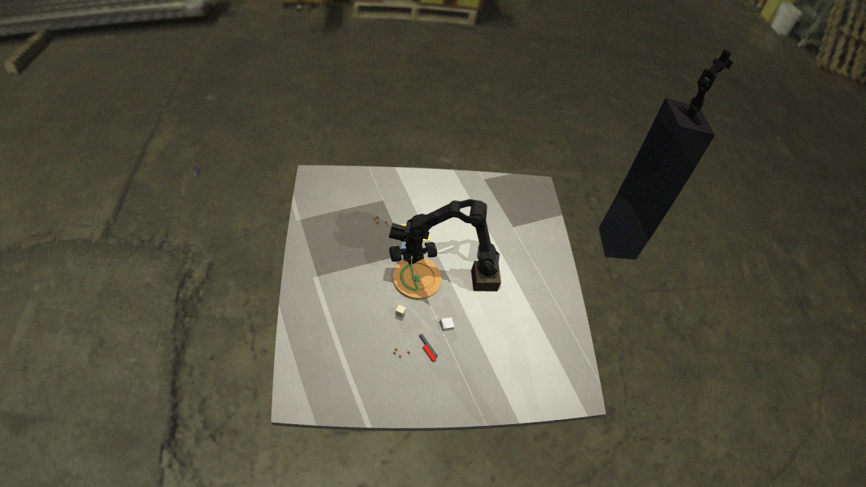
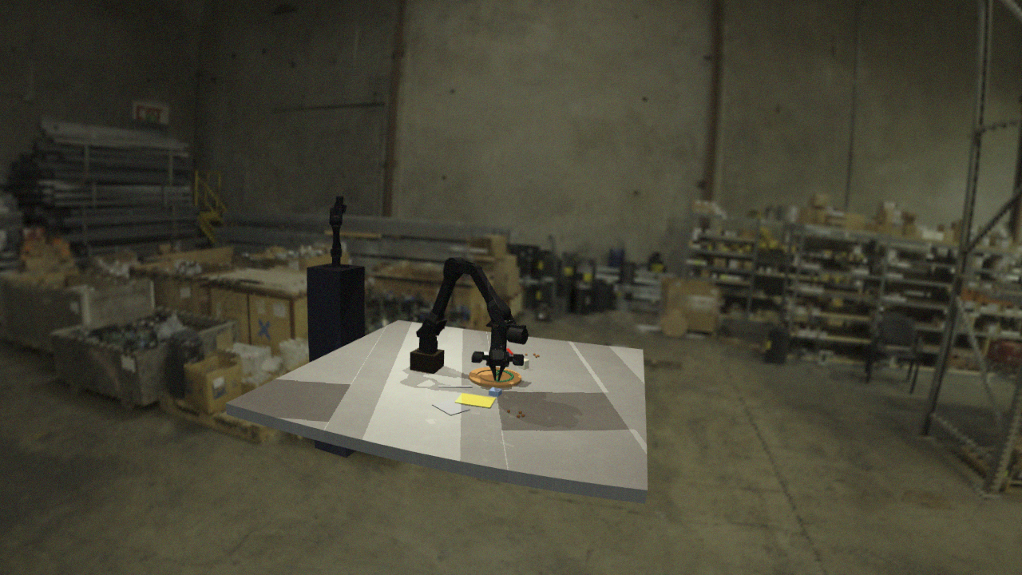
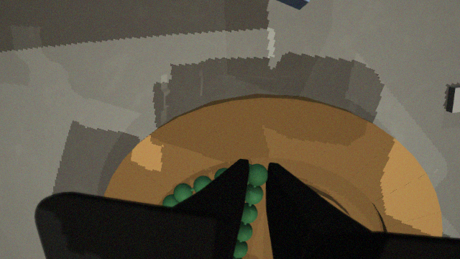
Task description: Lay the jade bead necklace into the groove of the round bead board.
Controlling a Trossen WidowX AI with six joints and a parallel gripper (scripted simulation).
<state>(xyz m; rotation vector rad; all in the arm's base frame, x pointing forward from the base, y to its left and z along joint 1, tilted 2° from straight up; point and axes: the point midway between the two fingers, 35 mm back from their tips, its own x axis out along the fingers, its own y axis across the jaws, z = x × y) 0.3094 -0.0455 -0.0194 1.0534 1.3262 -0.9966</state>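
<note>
My gripper tip is 9 cm to the left of the blue block, 3 cm short of it and 1 cm above it. Round my gripper tip: yellow pad 18 cm to the right, 1 cm below, 1 cm behind; then white strip 13 cm behind, 9 cm to the right, 2 cm below; then cream cube 23 cm to the left, 3 cm ahead.
</note>
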